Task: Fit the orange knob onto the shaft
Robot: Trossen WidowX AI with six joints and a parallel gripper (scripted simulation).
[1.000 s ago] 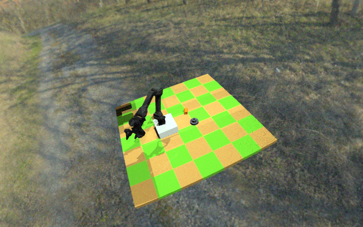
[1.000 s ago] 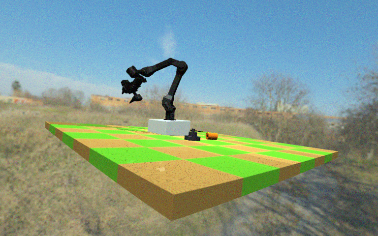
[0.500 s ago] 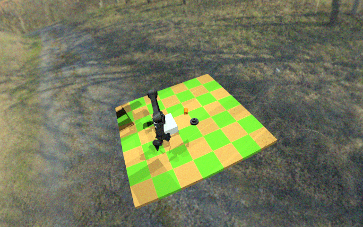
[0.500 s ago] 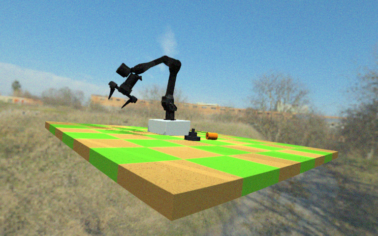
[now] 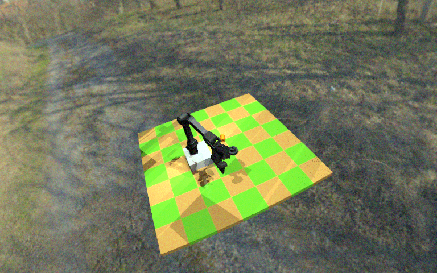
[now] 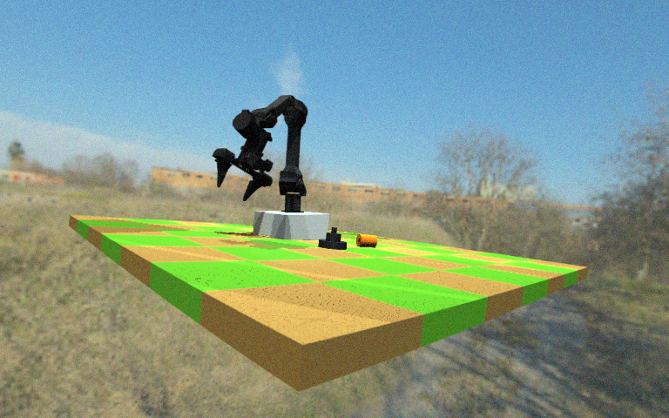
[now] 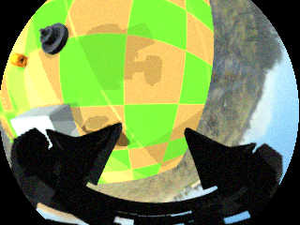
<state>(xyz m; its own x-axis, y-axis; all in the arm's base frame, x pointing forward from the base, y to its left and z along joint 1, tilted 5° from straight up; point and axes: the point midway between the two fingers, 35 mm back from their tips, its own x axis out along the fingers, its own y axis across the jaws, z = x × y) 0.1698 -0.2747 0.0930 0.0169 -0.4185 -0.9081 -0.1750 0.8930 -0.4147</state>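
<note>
Now: the orange knob 9 cm ahead of my gripper tip, 44 cm to the left of it and 11 cm below it. Also, from my gripper tip: round dark pedestal (14 cm ahead, 27 cm to the left, 10 cm below).
</note>
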